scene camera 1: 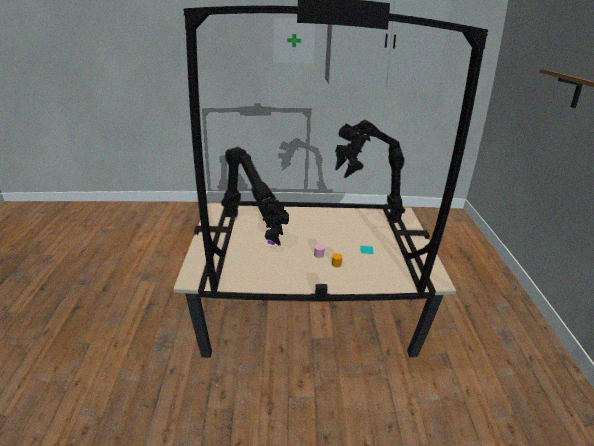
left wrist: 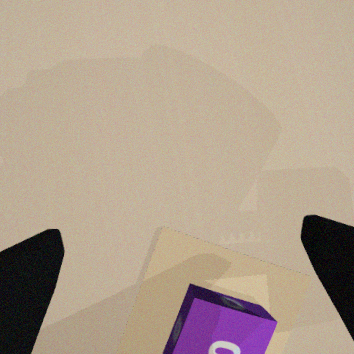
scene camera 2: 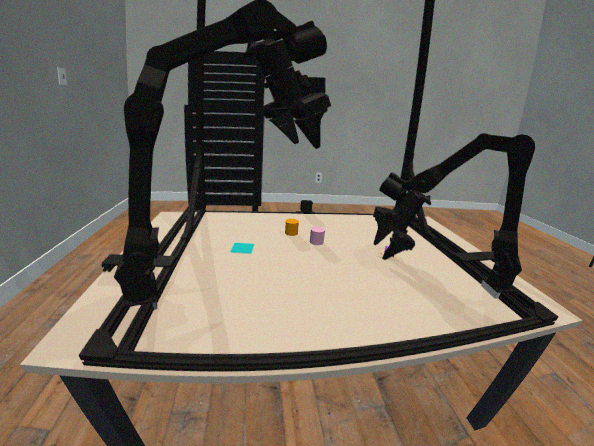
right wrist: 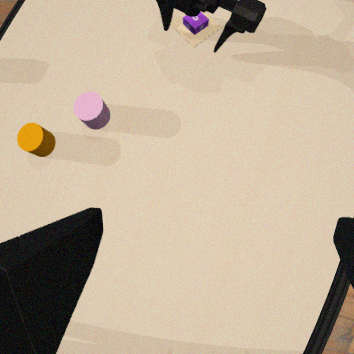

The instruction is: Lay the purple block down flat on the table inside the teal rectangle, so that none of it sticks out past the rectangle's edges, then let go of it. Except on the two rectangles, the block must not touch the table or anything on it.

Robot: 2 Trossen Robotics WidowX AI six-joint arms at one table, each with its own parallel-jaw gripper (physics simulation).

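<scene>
The purple block lies on a pale yellow rectangle, with a white 0 on its top face. The scene views show a small part of it behind the left gripper. My left gripper is open, low over the block, which shows between its fingers at the bottom of the left wrist view. My right gripper is open and empty, high above the table. The teal rectangle lies bare.
A pink cylinder and an orange cylinder stand upright between the block and the teal rectangle. A black frame edges the table, with posts rising from it.
</scene>
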